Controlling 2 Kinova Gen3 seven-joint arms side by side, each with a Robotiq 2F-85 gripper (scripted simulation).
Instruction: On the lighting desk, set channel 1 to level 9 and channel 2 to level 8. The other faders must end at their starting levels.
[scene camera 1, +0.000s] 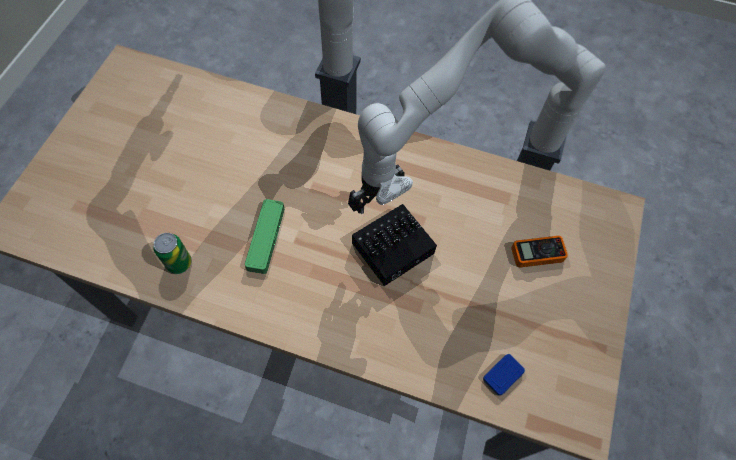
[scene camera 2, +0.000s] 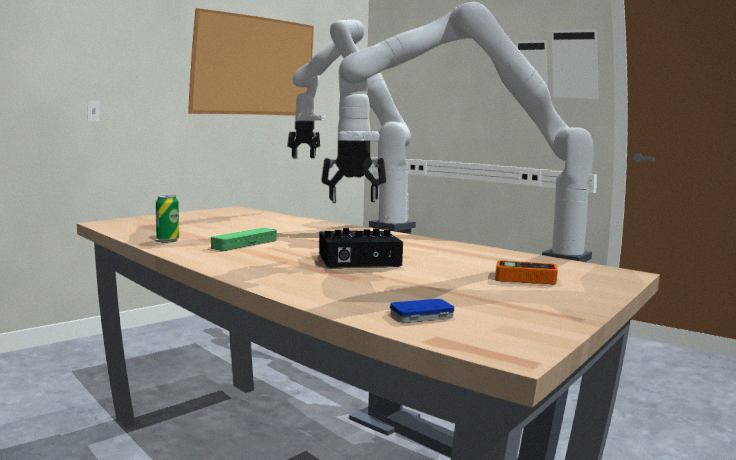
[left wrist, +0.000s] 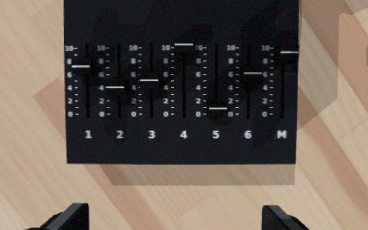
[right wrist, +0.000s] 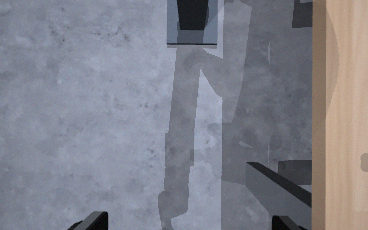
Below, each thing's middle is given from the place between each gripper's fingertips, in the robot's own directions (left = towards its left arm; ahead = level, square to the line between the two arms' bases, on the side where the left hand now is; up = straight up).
My left gripper (scene camera 2: 353, 202) is now 44 cm to the right of the blue box (scene camera 2: 431, 309), 24 cm short of it and 11 cm above it.
My right gripper (scene camera 2: 303, 158) is now 66 cm short of the blue box, 121 cm to the right of it and 19 cm above it.
